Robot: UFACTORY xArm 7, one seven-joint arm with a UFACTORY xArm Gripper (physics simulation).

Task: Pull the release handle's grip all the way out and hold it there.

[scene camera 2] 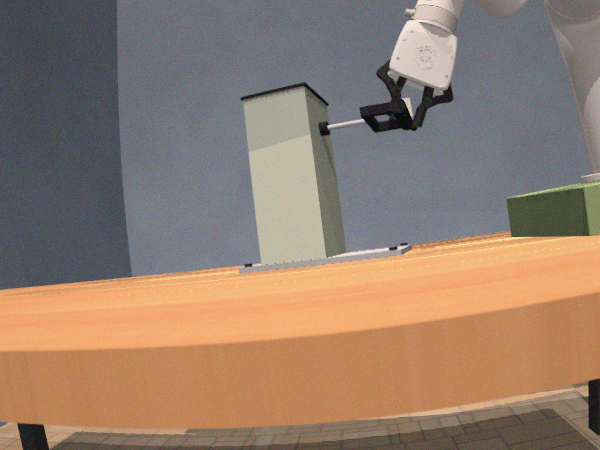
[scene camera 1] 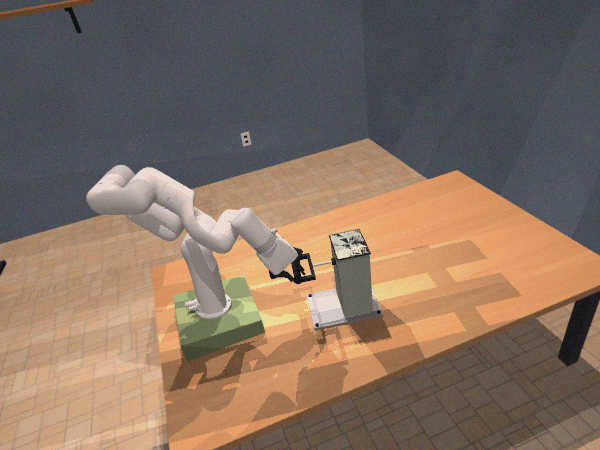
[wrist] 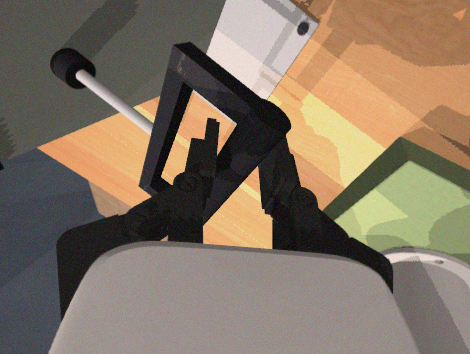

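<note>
The release handle's grip [scene camera 1: 313,267] [scene camera 2: 380,108] [wrist: 225,90] is a black four-sided open frame. A pale rod [scene camera 1: 322,263] [scene camera 2: 346,124] [wrist: 115,102] joins it to a black collar [scene camera 1: 333,261] [scene camera 2: 324,128] [wrist: 72,67] high on the side of a tall grey-green housing [scene camera 1: 354,285] [scene camera 2: 285,190] [wrist: 30,30]. A stretch of rod shows between collar and grip. My gripper [scene camera 1: 300,270] [scene camera 2: 407,117] [wrist: 240,142] is shut on the grip's outer bar, one finger through the frame's opening and one outside. The fingertips are partly hidden in the scene views.
The housing stands upright on a light base plate [scene camera 1: 325,305] [scene camera 2: 370,254] [wrist: 250,45] with dark corner bolts, on a wooden table [scene camera 1: 425,215] [scene camera 2: 300,305]. My arm's base stands on a green block [scene camera 1: 220,327] [scene camera 2: 545,212] [wrist: 415,200] on the grip's side of the housing.
</note>
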